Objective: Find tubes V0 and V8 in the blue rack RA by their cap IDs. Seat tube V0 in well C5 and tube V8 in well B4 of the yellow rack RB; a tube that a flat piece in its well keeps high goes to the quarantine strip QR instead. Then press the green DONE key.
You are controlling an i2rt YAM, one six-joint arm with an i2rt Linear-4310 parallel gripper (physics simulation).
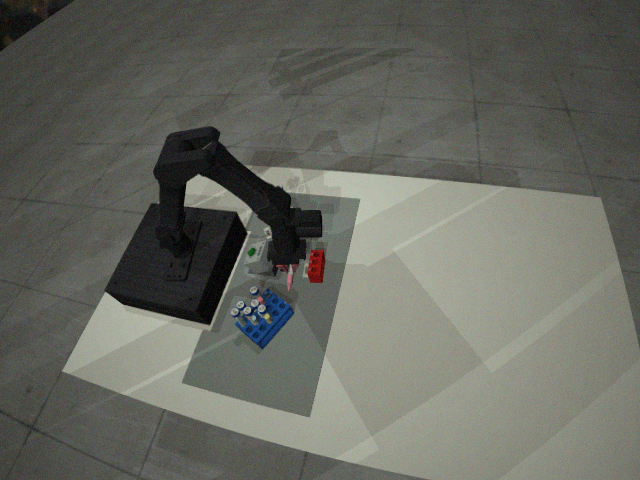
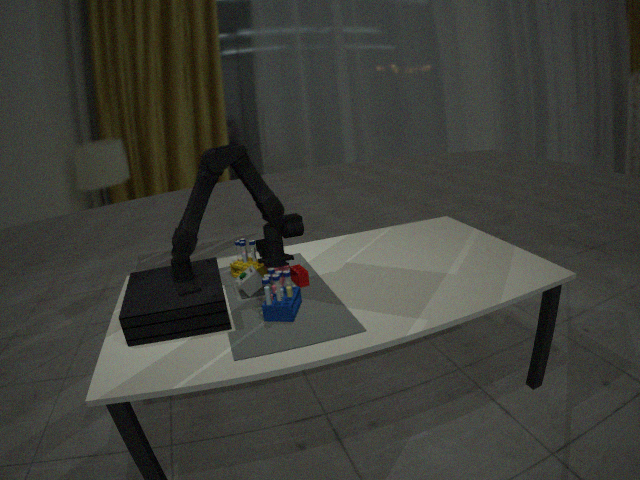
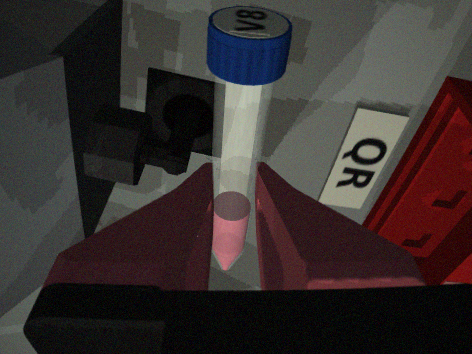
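Pixels of known places: gripper, fingertip midpoint: (image 1: 291, 271) (image 3: 234, 177); arm's base, origin of the base link: (image 1: 184, 249) (image 2: 184, 281).
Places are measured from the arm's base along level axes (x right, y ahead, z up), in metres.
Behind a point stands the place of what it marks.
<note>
Tube V8 (image 3: 240, 135) @(x -0.009, y 0.302, z -0.082 m), with a blue cap and pink liquid, is upright between the pink fingers of my gripper (image 3: 234, 177) @(x 0.019, y 0.302, z -0.094 m) (image 1: 288, 276) @(x 0.019, y 0.302, z -0.094 m). Both fingers touch its sides; the gripper is shut on it. The blue rack RA (image 1: 278, 326) @(x 0.188, y 0.288, z -0.088 m) (image 2: 281, 311) @(x 0.231, y 0.226, z -0.068 m) holds several capped tubes; their IDs are too small to read, so V0 cannot be picked out. The yellow rack RB (image 2: 238, 268) @(x -0.148, y 0.215, z -0.059 m) stands behind the key box, with tubes (image 2: 242, 251) @(x -0.167, y 0.245, z -0.008 m) in it; its wells cannot be told apart. The red quarantine strip QR (image 1: 316, 274) @(x 0.051, y 0.385, z -0.053 m) (image 2: 299, 276) @(x 0.049, y 0.364, z -0.062 m) (image 3: 440, 150) @(x -0.008, y 0.366, z -0.088 m) is right of my gripper. The green DONE key (image 1: 251, 251) @(x -0.011, y 0.196, z -0.030 m) (image 2: 242, 275) @(x -0.009, y 0.192, z -0.033 m) sits on its box.
The white QR label (image 3: 365, 120) @(x -0.008, y 0.343, z -0.099 m) lies beside the red strip. A black square piece with a round hole (image 3: 157, 95) @(x -0.008, y 0.274, z -0.100 m) shows behind the tube. The grey key box (image 2: 251, 285) @(x 0.024, y 0.208, z -0.060 m) stands between the racks. The black arm base (image 1: 134, 263) @(x 0.044, y -0.156, z -0.003 m) (image 2: 175, 315) @(x 0.161, y -0.064, z -0.030 m) is at the left.
</note>
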